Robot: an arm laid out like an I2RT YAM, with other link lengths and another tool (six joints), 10 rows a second.
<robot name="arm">
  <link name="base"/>
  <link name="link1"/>
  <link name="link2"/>
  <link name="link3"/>
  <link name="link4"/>
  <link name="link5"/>
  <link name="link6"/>
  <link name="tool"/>
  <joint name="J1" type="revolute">
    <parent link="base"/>
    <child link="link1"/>
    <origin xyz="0 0 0.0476" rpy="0 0 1.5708"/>
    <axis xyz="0 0 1"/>
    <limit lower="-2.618" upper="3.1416"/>
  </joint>
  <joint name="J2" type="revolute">
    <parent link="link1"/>
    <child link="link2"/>
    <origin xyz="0.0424 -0.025 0.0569" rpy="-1.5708 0 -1.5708"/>
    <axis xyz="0 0 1"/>
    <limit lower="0" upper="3.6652"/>
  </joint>
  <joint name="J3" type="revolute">
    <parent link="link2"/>
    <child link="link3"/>
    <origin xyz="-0.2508 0 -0.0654" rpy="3.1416 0 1.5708"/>
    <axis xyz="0 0 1"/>
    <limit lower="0" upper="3.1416"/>
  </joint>
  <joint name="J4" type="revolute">
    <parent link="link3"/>
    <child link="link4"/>
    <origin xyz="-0.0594 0.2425 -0.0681" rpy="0 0 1.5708"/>
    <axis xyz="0 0 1"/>
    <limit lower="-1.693" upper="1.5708"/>
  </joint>
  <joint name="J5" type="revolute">
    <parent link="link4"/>
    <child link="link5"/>
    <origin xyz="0.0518 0.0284 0.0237" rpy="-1.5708 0 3.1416"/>
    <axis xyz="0 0 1"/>
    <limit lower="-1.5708" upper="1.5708"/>
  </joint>
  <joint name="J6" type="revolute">
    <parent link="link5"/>
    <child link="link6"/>
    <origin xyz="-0.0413 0 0.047" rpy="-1.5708 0 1.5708"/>
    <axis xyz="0 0 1"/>
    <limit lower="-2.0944" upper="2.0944"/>
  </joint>
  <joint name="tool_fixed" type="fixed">
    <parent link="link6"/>
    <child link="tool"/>
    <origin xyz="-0.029 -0.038 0.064" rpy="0.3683 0 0.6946"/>
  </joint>
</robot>
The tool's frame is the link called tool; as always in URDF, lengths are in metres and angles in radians.
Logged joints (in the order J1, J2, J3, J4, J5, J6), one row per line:
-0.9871, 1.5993, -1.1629, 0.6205, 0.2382, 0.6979
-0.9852, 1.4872, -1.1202, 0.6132, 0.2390, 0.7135
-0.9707, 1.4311, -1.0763, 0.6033, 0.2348, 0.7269
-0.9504, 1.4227, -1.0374, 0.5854, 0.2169, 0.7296
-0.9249, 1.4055, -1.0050, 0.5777, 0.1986, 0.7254
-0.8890, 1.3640, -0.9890, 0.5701, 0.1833, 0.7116
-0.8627, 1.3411, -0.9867, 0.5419, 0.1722, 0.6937
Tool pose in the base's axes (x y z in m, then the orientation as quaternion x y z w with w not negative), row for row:
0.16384, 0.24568, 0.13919, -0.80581, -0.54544, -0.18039, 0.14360
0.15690, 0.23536, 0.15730, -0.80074, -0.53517, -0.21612, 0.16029
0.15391, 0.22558, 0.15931, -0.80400, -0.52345, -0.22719, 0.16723
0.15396, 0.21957, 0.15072, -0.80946, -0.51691, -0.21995, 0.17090
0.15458, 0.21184, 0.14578, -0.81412, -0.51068, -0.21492, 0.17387
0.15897, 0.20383, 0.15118, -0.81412, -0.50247, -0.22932, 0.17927
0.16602, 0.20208, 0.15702, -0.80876, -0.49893, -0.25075, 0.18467
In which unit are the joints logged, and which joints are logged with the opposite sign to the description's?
The joints are logged in radians. Opposite sign: J1, J3, J4.
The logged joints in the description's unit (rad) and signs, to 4 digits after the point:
0.9871, 1.5993, 1.1629, -0.6205, 0.2382, 0.6979
0.9852, 1.4872, 1.1202, -0.6132, 0.2390, 0.7135
0.9707, 1.4311, 1.0763, -0.6033, 0.2348, 0.7269
0.9504, 1.4227, 1.0374, -0.5854, 0.2169, 0.7296
0.9249, 1.4055, 1.0050, -0.5777, 0.1986, 0.7254
0.8890, 1.3640, 0.9890, -0.5701, 0.1833, 0.7116
0.8627, 1.3411, 0.9867, -0.5419, 0.1722, 0.6937

